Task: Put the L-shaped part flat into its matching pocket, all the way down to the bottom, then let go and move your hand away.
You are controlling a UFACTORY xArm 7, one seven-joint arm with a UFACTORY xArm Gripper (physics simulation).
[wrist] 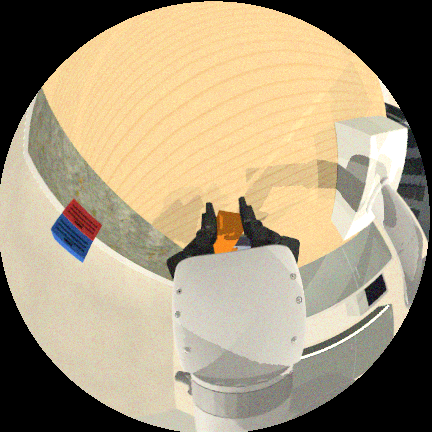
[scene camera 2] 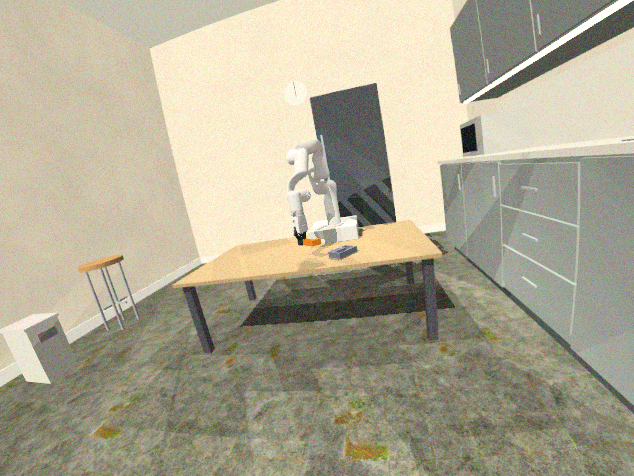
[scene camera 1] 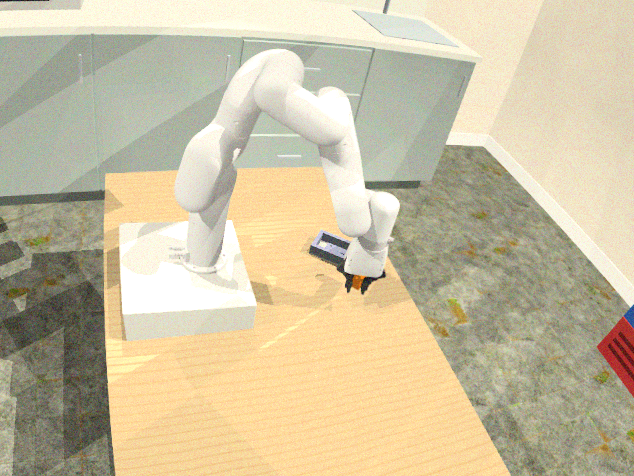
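Pixels of known places: gripper, between the fingertips: (wrist: 225, 207) (scene camera 2: 302, 244) (scene camera 1: 354, 290); arm's base, origin of its link: (wrist: 377, 195) (scene camera 2: 334, 224) (scene camera 1: 202, 257).
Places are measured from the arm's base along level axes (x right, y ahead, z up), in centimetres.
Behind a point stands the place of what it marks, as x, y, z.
The orange L-shaped part (scene camera 1: 357, 281) {12.2, 39.9, 1.2} (scene camera 2: 311, 241) {5.1, 46.8, 1.1} (wrist: 229, 227) {12.1, 39.8, 1.3} is held between the black fingers of my gripper (scene camera 1: 355, 291) {12.8, 39.6, -1.6} (scene camera 2: 300, 242) {12.8, 39.6, -1.6} (wrist: 225, 207) {12.8, 39.6, -1.6}, which is shut on it. The part is above the table, and its shape is partly hidden by the fingers and the hand. The grey-blue tray with the pocket (scene camera 1: 318, 252) {-9.1, 36.3, -7.9} (scene camera 2: 342, 251) {-11.2, 48.1, -6.1} lies on the table beside the gripper, toward the cabinets. In scene camera 1 the arm covers its right end. In the wrist view a small bit of the tray (wrist: 243, 243) {-5.1, 41.8, -7.0} shows beside the right finger.
The wooden table (scene camera 1: 307, 389) {36.7, 21.9, -9.9} (scene camera 2: 266, 263) {36.8, 42.7, -9.9} (wrist: 200, 100) {26.5, 36.3, -9.9} carries the white robot base block (scene camera 1: 189, 320) {18.0, -4.8, -3.8} (scene camera 2: 349, 229) {-11.2, 10.1, -2.6} (wrist: 354, 150) {12.3, 11.7, -4.5}. The table's long edge runs close to the gripper in scene camera 1. Cabinets (scene camera 1: 163, 102) stand behind the table.
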